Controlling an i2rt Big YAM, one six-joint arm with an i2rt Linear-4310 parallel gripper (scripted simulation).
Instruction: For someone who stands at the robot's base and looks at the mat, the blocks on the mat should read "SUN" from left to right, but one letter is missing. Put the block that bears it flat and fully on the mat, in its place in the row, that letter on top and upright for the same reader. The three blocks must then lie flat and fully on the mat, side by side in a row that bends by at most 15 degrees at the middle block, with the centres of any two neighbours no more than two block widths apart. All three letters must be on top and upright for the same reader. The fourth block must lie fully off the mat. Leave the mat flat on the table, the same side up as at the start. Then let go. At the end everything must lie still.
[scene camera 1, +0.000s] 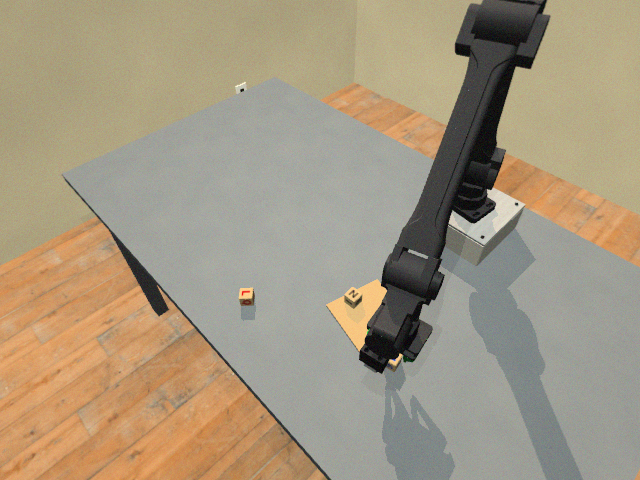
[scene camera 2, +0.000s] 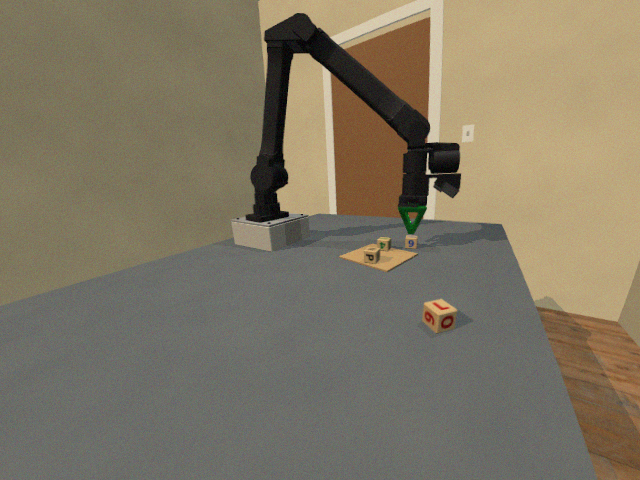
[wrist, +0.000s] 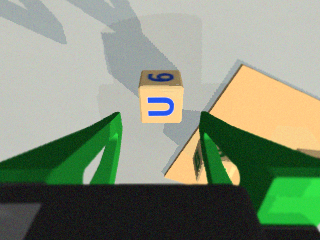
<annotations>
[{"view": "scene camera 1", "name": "mat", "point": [354, 322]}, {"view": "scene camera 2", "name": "my gripper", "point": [411, 231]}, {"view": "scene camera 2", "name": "mat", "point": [391, 259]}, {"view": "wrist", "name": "my gripper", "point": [160, 120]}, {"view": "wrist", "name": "block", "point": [160, 92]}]
</annotations>
